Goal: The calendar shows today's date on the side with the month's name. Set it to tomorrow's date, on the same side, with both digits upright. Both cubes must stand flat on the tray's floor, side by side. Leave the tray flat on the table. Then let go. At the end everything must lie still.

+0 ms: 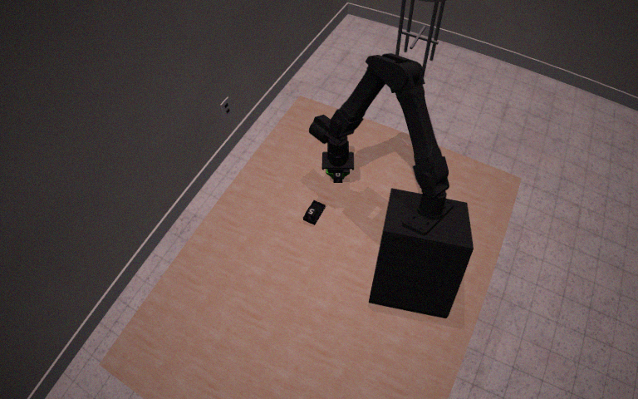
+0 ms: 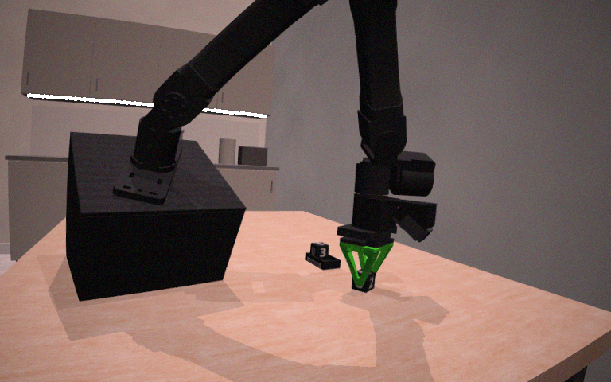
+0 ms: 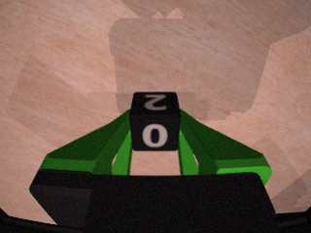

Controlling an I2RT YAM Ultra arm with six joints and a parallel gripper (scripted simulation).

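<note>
My hand is right at the black cube. The rest, counted from my hand: black tray (15 cm to the left, 2 cm behind, 1 cm below).
</note>
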